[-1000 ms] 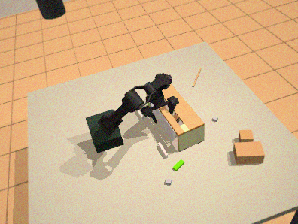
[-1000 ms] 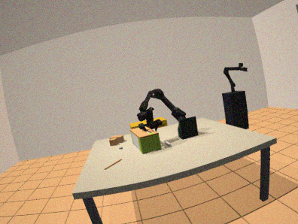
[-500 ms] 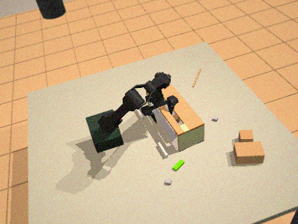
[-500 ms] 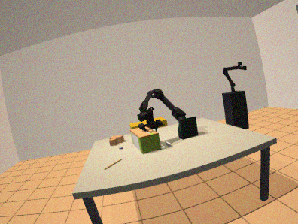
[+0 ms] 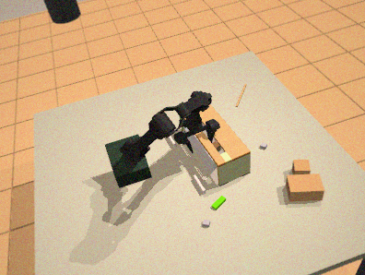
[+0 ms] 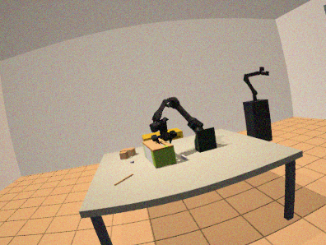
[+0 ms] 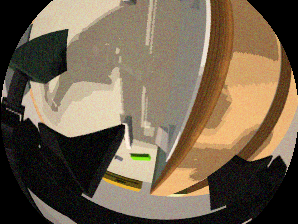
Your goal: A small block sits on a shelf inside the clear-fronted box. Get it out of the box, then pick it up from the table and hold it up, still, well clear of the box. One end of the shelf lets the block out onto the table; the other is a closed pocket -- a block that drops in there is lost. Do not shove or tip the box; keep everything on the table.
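My gripper tip is now 60 mm short of the block and 10 mm to the left of it. The rest, counted from my gripper tip: green flat piece 220 mm to the right, 80 mm below; then box 30 mm ahead, 50 mm to the left, 30 mm below; then wooden stick 310 mm ahead, 380 mm to the left, 80 mm below.
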